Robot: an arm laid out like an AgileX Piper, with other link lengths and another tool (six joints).
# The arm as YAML. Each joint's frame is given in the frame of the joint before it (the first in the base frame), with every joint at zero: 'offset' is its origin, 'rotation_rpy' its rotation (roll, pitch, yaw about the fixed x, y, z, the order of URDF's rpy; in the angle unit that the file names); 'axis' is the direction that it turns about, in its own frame. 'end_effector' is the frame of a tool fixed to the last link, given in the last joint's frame.
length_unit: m
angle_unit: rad
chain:
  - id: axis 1
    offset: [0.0, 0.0, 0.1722]
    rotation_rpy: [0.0, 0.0, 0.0]
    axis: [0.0, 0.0, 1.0]
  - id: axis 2
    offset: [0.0, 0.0, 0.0]
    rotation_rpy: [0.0, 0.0, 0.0]
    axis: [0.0, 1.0, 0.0]
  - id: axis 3
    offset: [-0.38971, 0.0, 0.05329]
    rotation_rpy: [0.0, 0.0, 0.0]
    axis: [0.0, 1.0, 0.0]
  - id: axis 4
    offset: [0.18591, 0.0, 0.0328]
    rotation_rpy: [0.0, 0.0, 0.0]
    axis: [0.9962, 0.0, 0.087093]
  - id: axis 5
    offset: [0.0, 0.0, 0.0]
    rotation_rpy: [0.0, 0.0, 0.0]
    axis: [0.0, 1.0, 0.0]
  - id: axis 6
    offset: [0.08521, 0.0, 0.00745]
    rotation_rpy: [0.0, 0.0, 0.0]
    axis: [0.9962, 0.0, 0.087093]
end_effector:
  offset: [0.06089, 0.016, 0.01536]
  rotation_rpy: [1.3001, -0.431, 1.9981]
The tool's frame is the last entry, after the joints.
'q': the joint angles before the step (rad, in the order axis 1, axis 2, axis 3, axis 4, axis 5, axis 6). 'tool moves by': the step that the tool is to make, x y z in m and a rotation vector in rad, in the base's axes. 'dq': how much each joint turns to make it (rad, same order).
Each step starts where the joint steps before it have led.
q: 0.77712 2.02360 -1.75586 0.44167 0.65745 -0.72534
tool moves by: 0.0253 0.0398 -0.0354 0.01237 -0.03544 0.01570
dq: 0.02346 0.14217 -0.12267 0.00333 -0.05270 -0.02228
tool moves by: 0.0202 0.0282 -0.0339 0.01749 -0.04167 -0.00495
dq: 0.01513 0.11208 -0.07939 0.00376 -0.07700 -0.02022
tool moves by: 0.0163 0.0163 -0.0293 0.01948 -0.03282 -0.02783
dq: 0.00659 0.07991 -0.03395 0.00531 -0.09003 -0.00782
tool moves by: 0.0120 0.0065 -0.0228 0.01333 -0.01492 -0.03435
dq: -0.00056 0.05084 -0.00338 0.00927 -0.07494 -0.00106
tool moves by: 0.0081 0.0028 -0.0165 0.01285 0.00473 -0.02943
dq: -0.00312 0.03483 -0.00058 0.02049 -0.04539 -0.00013
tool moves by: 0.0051 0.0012 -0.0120 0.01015 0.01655 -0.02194
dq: -0.00364 0.02443 -0.00186 0.02419 -0.02123 0.00018
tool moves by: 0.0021 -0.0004 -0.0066 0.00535 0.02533 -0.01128
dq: -0.00442 0.01197 -0.00186 0.02316 0.00396 -0.00014
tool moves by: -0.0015 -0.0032 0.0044 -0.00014 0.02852 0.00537
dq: -0.00667 -0.01078 -0.00137 0.01394 0.03713 0.00054
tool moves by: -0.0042 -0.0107 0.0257 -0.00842 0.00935 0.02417
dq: -0.01416 -0.05264 0.00003 -0.01802 0.07453 0.00585
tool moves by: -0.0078 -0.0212 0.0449 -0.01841 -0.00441 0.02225
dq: -0.02128 -0.09369 0.00107 -0.05968 0.10781 0.03572
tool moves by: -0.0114 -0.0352 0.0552 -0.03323 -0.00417 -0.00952
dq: -0.03031 -0.12429 0.00305 -0.09517 0.13519 0.07764
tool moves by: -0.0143 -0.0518 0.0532 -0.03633 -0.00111 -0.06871
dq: -0.04534 -0.14987 0.04617 -0.10098 0.11235 0.09786
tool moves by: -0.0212 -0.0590 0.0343 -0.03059 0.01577 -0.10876
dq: -0.05290 -0.15997 0.12694 -0.08274 0.04996 0.09691
